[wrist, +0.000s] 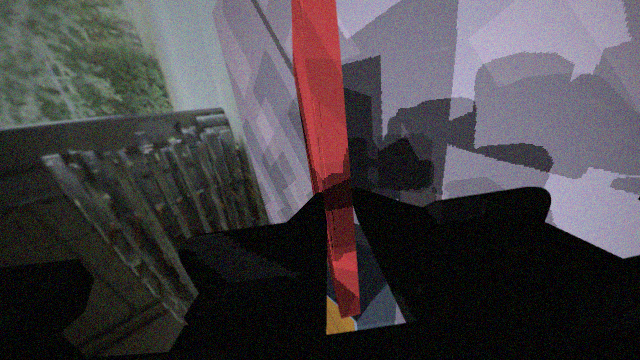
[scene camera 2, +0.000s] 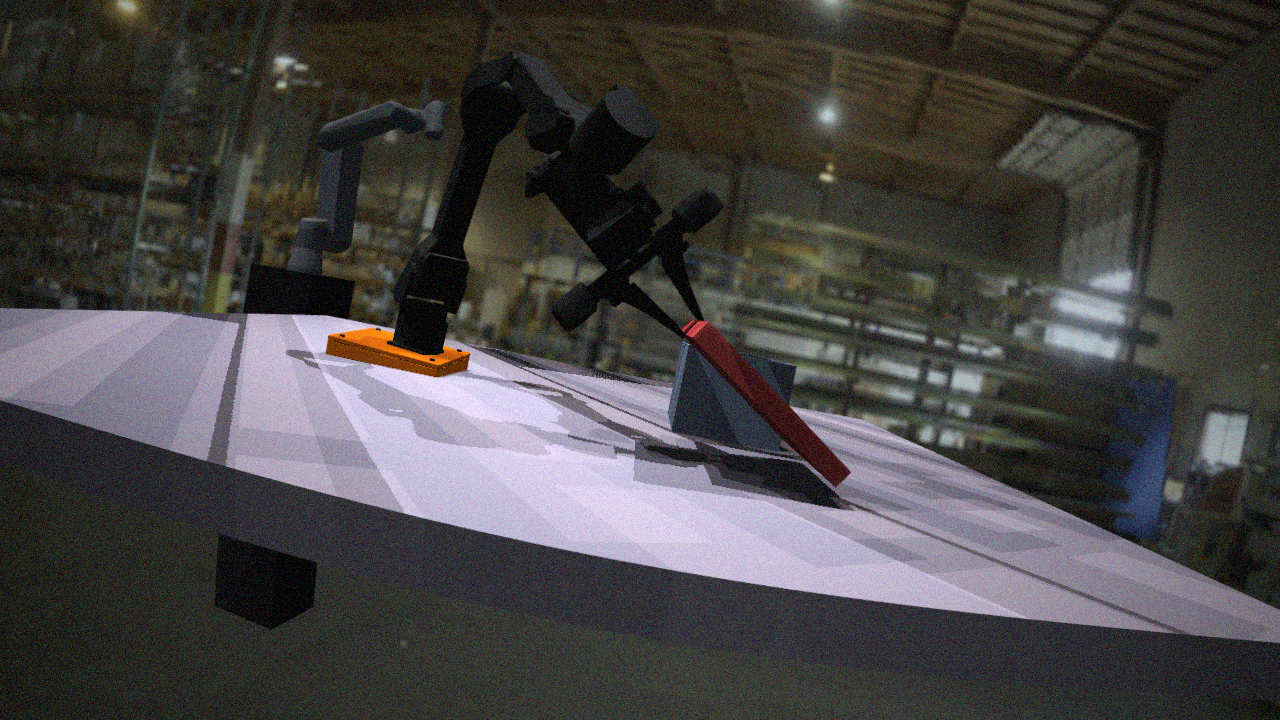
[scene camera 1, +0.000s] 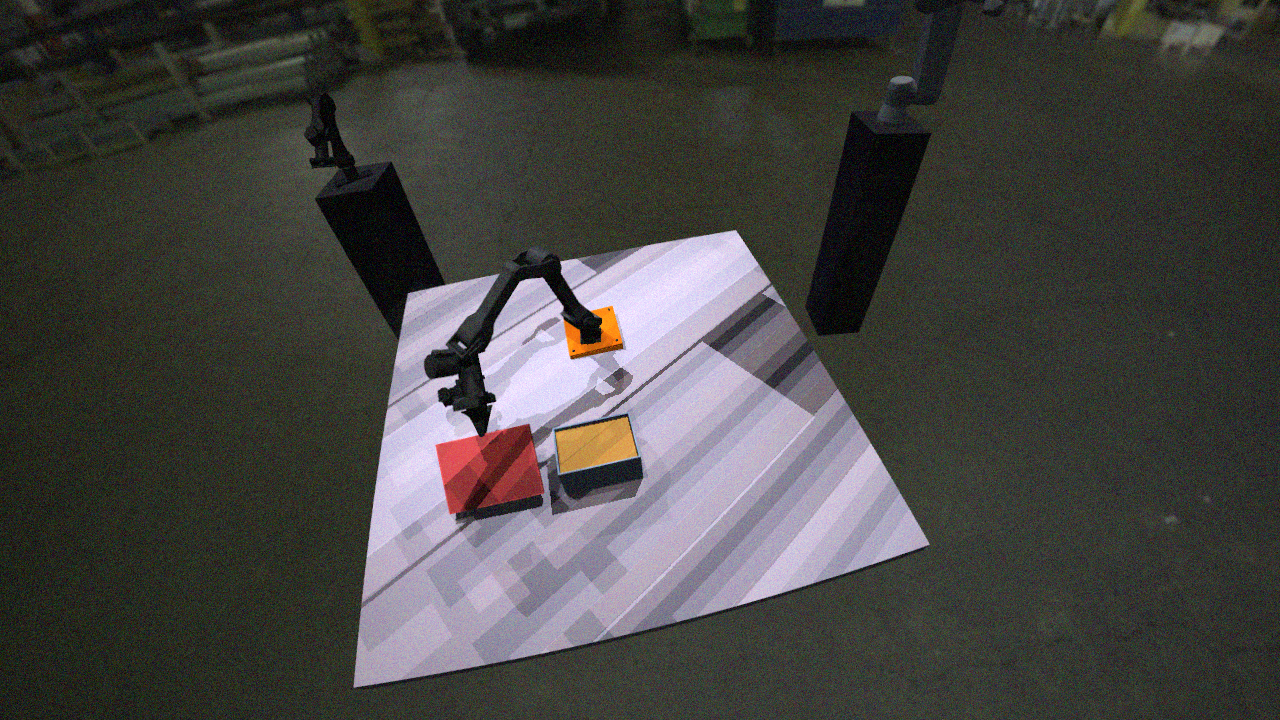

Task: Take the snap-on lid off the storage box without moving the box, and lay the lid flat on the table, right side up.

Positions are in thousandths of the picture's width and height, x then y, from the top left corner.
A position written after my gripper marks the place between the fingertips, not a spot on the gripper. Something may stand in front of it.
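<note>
A dark storage box (wrist: 590,846) is present. A red lid (scene camera 1: 393,648), the lid (scene camera 2: 556,478) again and the lid (wrist: 496,190) too: it is held by my gripper (scene camera 2: 542,459). The gripper (scene camera 1: 378,605) is visible as well, as is the gripper (wrist: 527,546).
</note>
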